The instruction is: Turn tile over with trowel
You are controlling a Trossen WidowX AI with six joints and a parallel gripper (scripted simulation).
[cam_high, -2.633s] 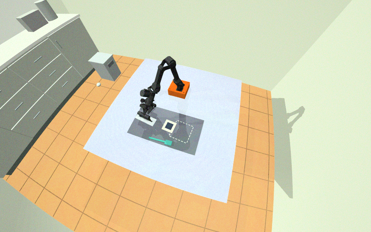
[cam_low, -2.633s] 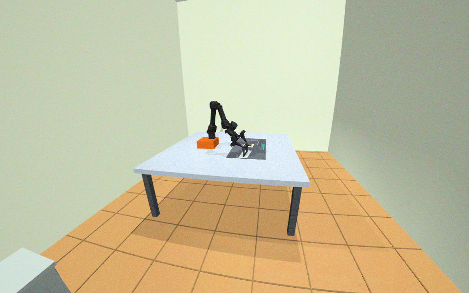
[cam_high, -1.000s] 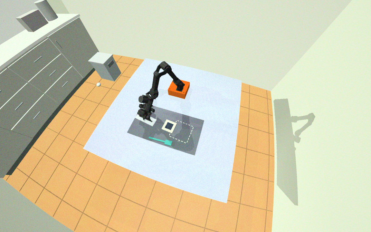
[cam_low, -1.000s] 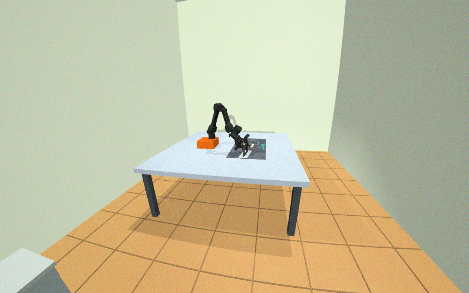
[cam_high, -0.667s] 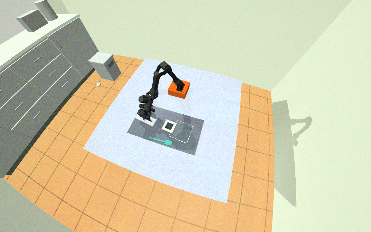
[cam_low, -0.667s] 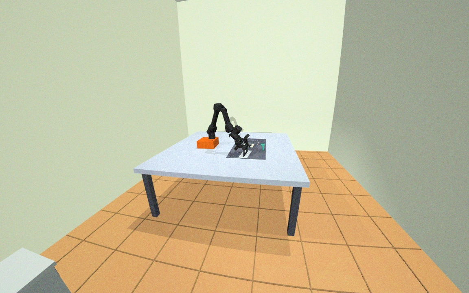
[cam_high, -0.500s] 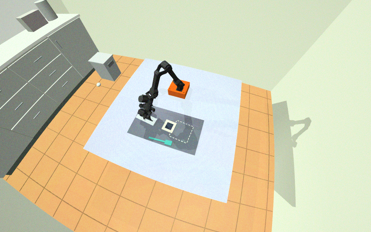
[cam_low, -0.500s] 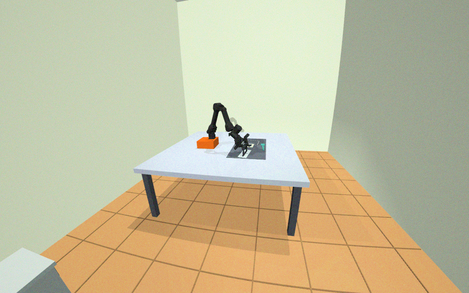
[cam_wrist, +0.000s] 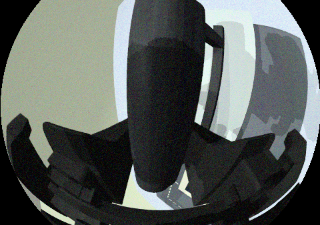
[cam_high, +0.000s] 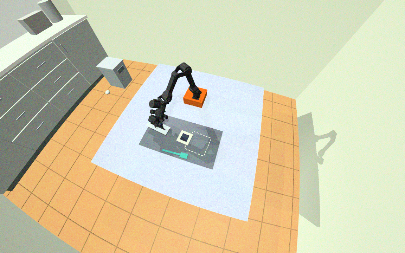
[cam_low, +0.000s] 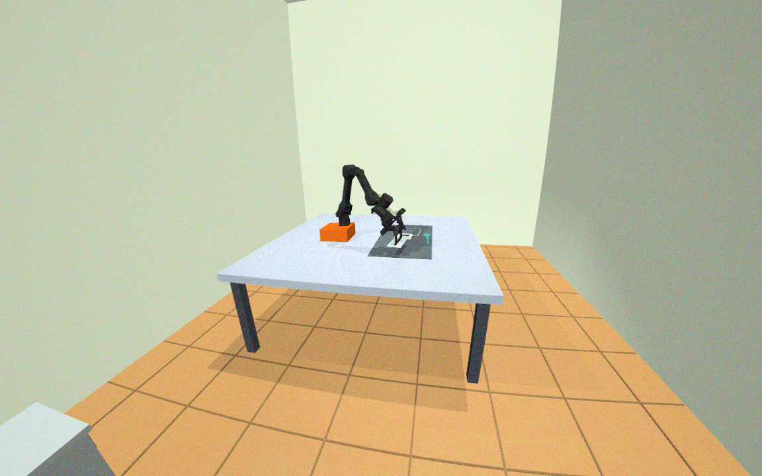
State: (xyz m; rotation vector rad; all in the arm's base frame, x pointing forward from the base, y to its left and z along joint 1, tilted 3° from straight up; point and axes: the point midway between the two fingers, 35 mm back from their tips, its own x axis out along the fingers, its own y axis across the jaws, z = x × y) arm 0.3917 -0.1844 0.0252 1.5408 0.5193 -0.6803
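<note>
Right now the grey mat is 190 mm to the left of my gripper tip, 120 mm below it and 20 mm behind it. Also, from my gripper tip: teal trowel 220 mm to the left, 120 mm ahead, 100 mm below; square tile 220 mm to the left, 100 mm below, 30 mm behind.
</note>
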